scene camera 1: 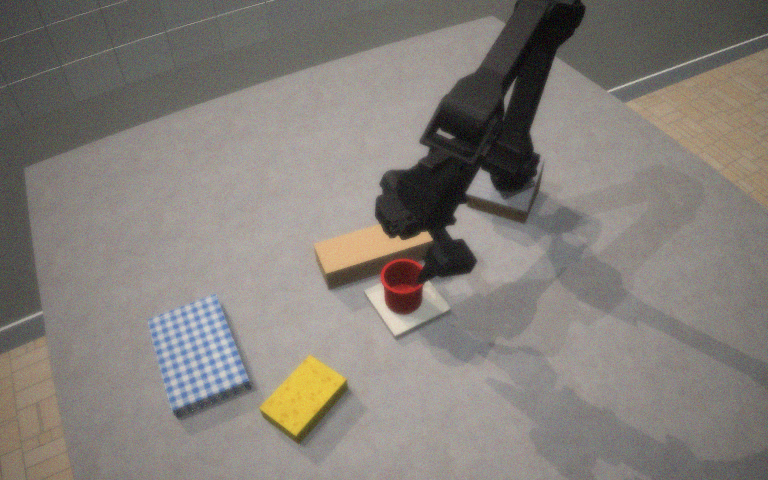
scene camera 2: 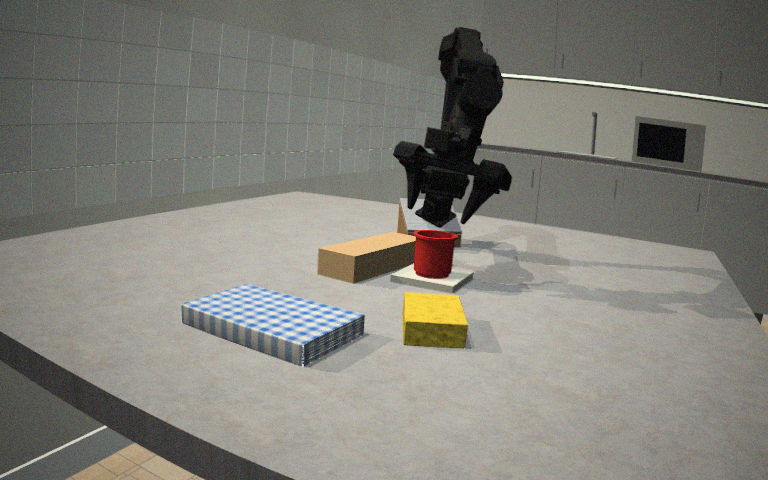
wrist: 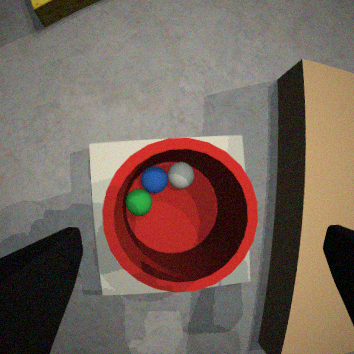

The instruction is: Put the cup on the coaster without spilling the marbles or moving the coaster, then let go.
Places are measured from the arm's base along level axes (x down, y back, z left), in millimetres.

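Pixels of known places: gripper, fingertip midpoint: (scene camera 1: 404, 260) (scene camera 2: 435, 216) (wrist: 207, 241); arm's base at its link origin: (scene camera 1: 512, 178) (scene camera 2: 435, 214).
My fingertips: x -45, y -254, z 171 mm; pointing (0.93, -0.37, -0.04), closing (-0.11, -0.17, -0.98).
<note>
Ahead of a thing's pixels: the offset from my fingertips to its top centre.
The red cup @(dx +27, dy -5, dz +7 mm) (scene camera 1: 403, 298) (scene camera 2: 433, 255) (wrist: 165, 230) stands upright on the pale square coaster @(dx +91, dy +1, dz +5 mm) (scene camera 1: 399, 324) (scene camera 2: 457, 282) (wrist: 101, 156), away from the coaster's outer edges. A blue marble @(dx +68, dy -20, dz +20 mm) (wrist: 154, 180), a grey marble @(dx +68, dy -25, dz +5 mm) (wrist: 181, 175) and a green marble @(dx +68, dy -5, dz +27 mm) (wrist: 139, 202) lie inside on the cup's bottom. My gripper (scene camera 2: 437, 215) (wrist: 207, 241) is open and empty, with its fingertips above the cup's rim and spread wider than the cup. In scene camera 1, one finger overlaps the rim in the view and the other is hidden.
A tan wooden block @(dx +60, dy -13, dz -105 mm) (scene camera 1: 368, 251) (scene camera 2: 368, 257) (wrist: 327, 200) lies close beside the coaster. A yellow sponge @(dx +72, dy -189, dz +137 mm) (scene camera 1: 305, 396) (scene camera 2: 434, 319) and a blue checked cloth @(dx +77, dy -337, dz +16 mm) (scene camera 1: 198, 350) (scene camera 2: 271, 316) lie farther off. A grey-topped block (scene camera 1: 498, 206) is partly behind the arm.
</note>
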